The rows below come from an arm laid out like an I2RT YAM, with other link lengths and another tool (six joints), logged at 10 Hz.
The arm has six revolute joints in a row. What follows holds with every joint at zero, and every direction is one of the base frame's. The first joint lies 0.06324 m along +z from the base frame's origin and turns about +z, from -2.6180 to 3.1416 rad. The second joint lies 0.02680 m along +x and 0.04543 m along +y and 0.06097 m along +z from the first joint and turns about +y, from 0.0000 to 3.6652 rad. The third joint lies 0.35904 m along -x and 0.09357 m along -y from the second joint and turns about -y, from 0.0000 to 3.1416 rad. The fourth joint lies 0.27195 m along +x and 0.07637 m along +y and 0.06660 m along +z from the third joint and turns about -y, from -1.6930 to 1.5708 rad. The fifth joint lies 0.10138 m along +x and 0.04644 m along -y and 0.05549 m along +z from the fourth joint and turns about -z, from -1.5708 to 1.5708 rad. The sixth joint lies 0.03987 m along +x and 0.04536 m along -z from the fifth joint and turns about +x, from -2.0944 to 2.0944 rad. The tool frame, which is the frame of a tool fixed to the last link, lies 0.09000 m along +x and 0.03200 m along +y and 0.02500 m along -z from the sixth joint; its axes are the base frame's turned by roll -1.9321, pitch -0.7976 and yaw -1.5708 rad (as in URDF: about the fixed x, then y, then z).
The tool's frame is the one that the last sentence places.
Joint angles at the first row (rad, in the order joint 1, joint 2, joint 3, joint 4, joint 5, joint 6):
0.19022 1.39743 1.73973 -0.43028 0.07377 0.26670
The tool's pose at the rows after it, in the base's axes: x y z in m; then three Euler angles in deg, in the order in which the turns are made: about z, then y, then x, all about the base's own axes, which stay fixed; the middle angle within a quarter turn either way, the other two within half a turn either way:
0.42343 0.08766 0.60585 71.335 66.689 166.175
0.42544 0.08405 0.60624 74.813 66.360 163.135
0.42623 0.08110 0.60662 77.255 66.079 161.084
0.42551 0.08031 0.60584 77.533 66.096 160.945
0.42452 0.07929 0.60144 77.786 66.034 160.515
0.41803 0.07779 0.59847 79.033 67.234 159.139
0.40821 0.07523 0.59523 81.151 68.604 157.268
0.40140 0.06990 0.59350 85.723 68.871 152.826
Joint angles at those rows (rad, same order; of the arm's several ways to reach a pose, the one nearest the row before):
0.18754 1.40008 1.74239 -0.43063 0.09177 0.26614
0.18512 1.40202 1.74412 -0.42953 0.11389 0.27054
0.18255 1.40183 1.74437 -0.42931 0.12886 0.27493
0.18102 1.39775 1.73670 -0.42469 0.12893 0.27677
0.17947 1.38811 1.71212 -0.41036 0.12971 0.27346
0.17948 1.35761 1.65728 -0.36344 0.13120 0.26547
0.17892 1.31675 1.59080 -0.31019 0.13483 0.26232
0.17645 1.28865 1.55166 -0.28275 0.15679 0.25686

